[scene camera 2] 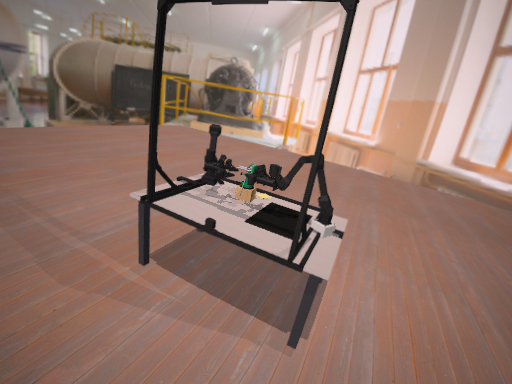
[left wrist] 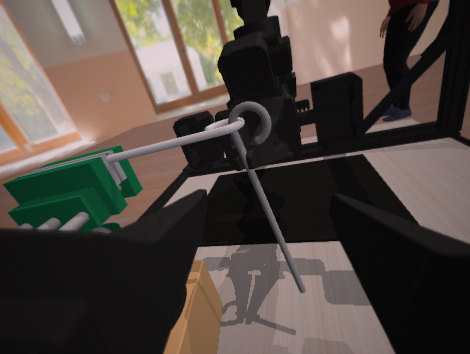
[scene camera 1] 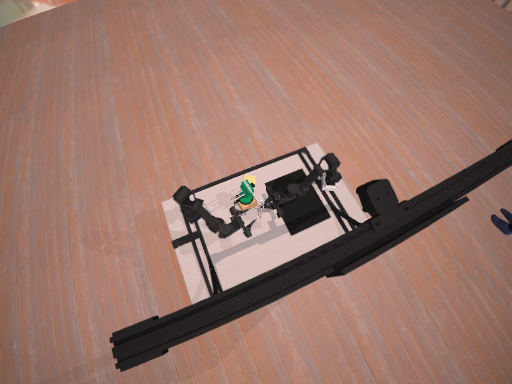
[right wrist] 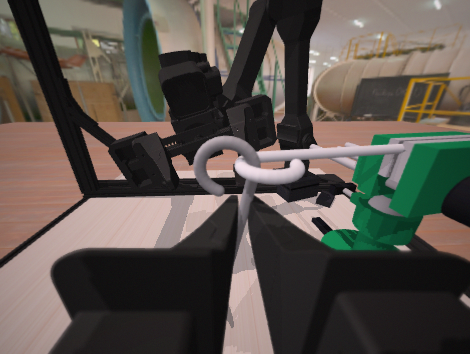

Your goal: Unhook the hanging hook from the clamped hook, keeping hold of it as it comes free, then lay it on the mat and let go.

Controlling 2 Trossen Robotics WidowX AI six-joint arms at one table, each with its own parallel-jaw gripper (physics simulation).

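Where they show: left gripper, between the fingertips: [scene camera 2: 236,173] [left wrist: 267,199] [scene camera 1: 253,213] [right wrist: 209,171]; right gripper, between the fingertips: [scene camera 2: 245,174] [left wrist: 243,164] [scene camera 1: 260,206] [right wrist: 242,202]; left arm's base, origin of its link: [scene camera 2: 210,175] [scene camera 1: 191,211]; right arm's base, origin of its link: [scene camera 2: 324,222] [scene camera 1: 330,181].
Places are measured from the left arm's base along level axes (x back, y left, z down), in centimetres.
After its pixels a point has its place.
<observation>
The grey hanging hook [left wrist: 272,220] @[x -30.5, y -31.4, z -9.3 cm] [right wrist: 201,165] @[x -31.3, y -32.6, z -17.6 cm] hangs by its ring, which is looped through the curl of the clamped hook [left wrist: 170,144] @[x -31.3, y -25.6, z -17.5 cm] [right wrist: 325,152] @[x -31.9, y -25.8, z -17.6 cm]. Its shaft slants downward. The green vise [scene camera 1: 245,195] @[x -29.3, y -19.4, z -14.2 cm] [scene camera 2: 247,182] @[x -31.3, y -17.8, z -6.1 cm] [left wrist: 65,180] @[x -31.1, y -17.7, z -17.2 cm] [right wrist: 380,220] @[x -32.2, y -18.6, z -11.3 cm] holds the clamped hook. My right gripper [scene camera 1: 263,205] @[x -30.7, y -30.2, z -14.8 cm] [left wrist: 243,164] @[x -30.7, y -30.2, z -14.8 cm] [right wrist: 242,202] @[x -30.7, y -30.2, z -14.8 cm] is shut on the hanging hook's shaft just below the ring. My left gripper [scene camera 1: 250,218] @[x -25.3, y -30.8, z -14.7 cm] [left wrist: 267,199] @[x -25.3, y -30.8, z -14.7 cm] is open and empty, with the shaft showing beyond its fingers in the left wrist view. The black mat [scene camera 1: 312,215] @[x -57.4, y -52.4, z 5.5 cm] [scene camera 2: 275,217] @[x -54.3, y -38.7, z 5.5 cm] [left wrist: 310,210] @[x -49.4, y -40.9, z 5.5 cm] lies under the right arm.
The vise stands on a wooden block [scene camera 1: 247,205] @[x -28.7, y -21.2, z -2.5 cm] [scene camera 2: 245,193] @[x -31.8, y -22.2, z 0.4 cm] [left wrist: 205,305] @[x -32.2, y -22.3, z 0.6 cm]. A yellow item [scene camera 1: 250,179] @[x -44.5, y -5.9, z 5.0 cm] [scene camera 2: 263,196] @[x -43.3, y -7.9, z 4.9 cm] lies beside it. A white bracket [scene camera 1: 328,182] @[x -79.1, y -44.7, z -2.2 cm] [scene camera 2: 322,227] @[x -80.5, y -50.4, z 0.3 cm] is near the right arm's base. A black frame surrounds the table, with a beam [scene camera 1: 300,270] @[x -6.8, y -62.6, z -98.0 cm] above.
</observation>
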